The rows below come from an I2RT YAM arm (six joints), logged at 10 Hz.
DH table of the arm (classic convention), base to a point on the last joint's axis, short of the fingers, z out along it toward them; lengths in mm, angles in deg. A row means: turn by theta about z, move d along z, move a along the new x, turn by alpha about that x. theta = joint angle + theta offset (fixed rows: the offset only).
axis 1: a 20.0, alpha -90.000, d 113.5, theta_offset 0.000
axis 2: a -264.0, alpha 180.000, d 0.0, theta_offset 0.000
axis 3: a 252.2, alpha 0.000, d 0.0, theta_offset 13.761
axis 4: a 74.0, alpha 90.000, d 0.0, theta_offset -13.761
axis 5: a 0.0, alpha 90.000, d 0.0, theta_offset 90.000
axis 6: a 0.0, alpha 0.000, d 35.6, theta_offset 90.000
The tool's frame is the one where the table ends.
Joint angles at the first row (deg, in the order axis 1, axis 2, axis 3, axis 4, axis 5, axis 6):
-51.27, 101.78, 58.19, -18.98, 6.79, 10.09
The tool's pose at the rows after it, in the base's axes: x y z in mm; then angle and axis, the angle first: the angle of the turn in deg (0 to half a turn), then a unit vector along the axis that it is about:
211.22 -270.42 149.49 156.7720 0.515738 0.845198 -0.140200
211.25 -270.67 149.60 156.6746 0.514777 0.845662 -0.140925
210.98 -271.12 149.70 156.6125 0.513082 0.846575 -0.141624
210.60 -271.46 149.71 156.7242 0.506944 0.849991 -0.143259
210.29 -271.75 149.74 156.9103 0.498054 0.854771 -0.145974
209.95 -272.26 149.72 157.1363 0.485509 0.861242 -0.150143
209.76 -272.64 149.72 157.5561 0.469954 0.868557 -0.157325
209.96 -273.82 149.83 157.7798 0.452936 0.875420 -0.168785
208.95 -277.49 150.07 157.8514 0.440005 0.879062 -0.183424
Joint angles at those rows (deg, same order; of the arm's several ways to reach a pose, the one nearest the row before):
-51.31, 101.78, 58.20, -18.96, 6.74, 9.82
-51.33, 101.78, 58.19, -18.83, 6.74, 9.67
-51.42, 101.78, 58.19, -18.72, 6.70, 9.37
-51.51, 101.78, 58.19, -18.70, 6.68, 8.47
-51.57, 101.78, 58.19, -18.68, 6.72, 7.22
-51.66, 101.80, 58.19, -18.57, 6.81, 5.47
-51.68, 101.82, 58.19, -18.46, 7.22, 3.35
-51.70, 101.91, 58.19, -17.85, 7.94, 0.99
-52.12, 102.15, 58.32, -16.84, 8.84, -1.26

